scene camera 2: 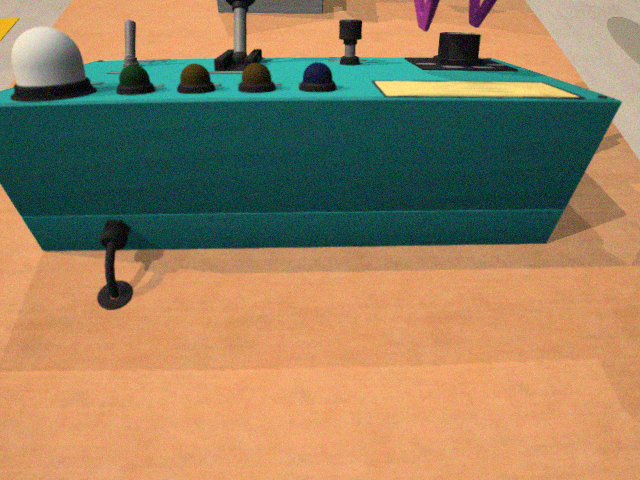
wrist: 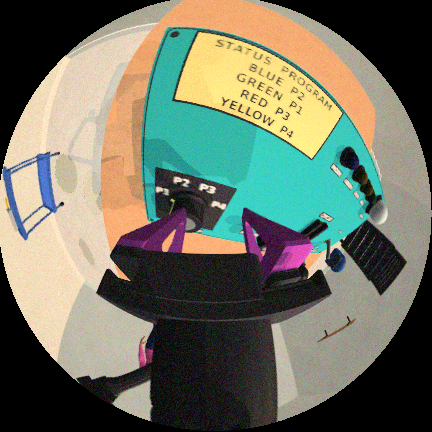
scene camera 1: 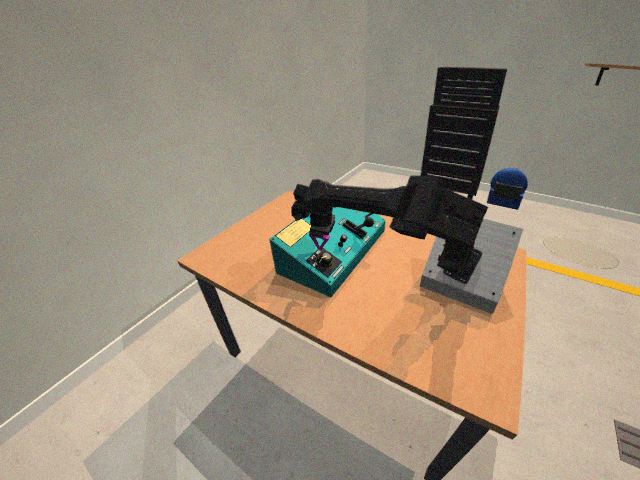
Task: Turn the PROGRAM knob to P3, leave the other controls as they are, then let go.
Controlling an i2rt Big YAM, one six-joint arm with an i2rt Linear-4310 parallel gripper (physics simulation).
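Frame: origin at the arm's base, x up, y back, z right, level; metres.
Seen in the pictures: gripper, fingertip midpoint: point(scene camera 2: 448, 27) point(wrist: 213, 212) point(scene camera 1: 321, 243); arm's base at its link origin: point(scene camera 1: 462, 263).
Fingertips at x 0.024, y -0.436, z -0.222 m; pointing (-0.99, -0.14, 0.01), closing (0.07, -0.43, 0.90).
Observation:
Offsets run from my fingertips to a thing's top centre. "spot": to the spot under its first point. Level surfaces: height alone.
The PROGRAM knob {dx -0.016, dy +0.036, dz -0.021 m} point(scene camera 1: 325, 258) point(scene camera 2: 459, 49) point(wrist: 192, 206) is a short black cylinder on a dark plate marked P1 to P4. In the wrist view its small yellow mark {spot: dx -0.035, dy +0.028, dz -0.042 m} point(wrist: 172, 205) lies on the P1 side, and the P3 label {spot: dx -0.037, dy -0.009, dz -0.010 m} point(wrist: 207, 188) is beyond the knob. My gripper point(scene camera 1: 320, 248) point(scene camera 2: 449, 26) point(wrist: 213, 212) is open, with its magenta fingertips apart and nothing between them. In the second scene view the tips hang above the knob's top. In the wrist view the left finger covers part of the knob, and the right tip is off to its right.
The teal console point(scene camera 1: 299, 264) point(scene camera 2: 310, 155) point(wrist: 160, 115) also carries a yellow status card {dx +0.023, dy -0.126, dz -0.007 m} point(scene camera 1: 293, 233) point(scene camera 2: 475, 89) point(wrist: 255, 95), a black-capped control {dx -0.008, dy +0.018, dz +0.098 m} point(scene camera 2: 350, 31), a lever {dx -0.002, dy +0.023, dz +0.220 m} point(scene camera 2: 239, 31), a toggle {dx -0.015, dy -0.004, dz +0.337 m} point(scene camera 2: 130, 41), several small lamps and a white dome {spot: dx +0.045, dy -0.181, dz +0.312 m} point(scene camera 2: 47, 59). It stands on the wooden table {dx -0.143 m} point(scene camera 1: 372, 330).

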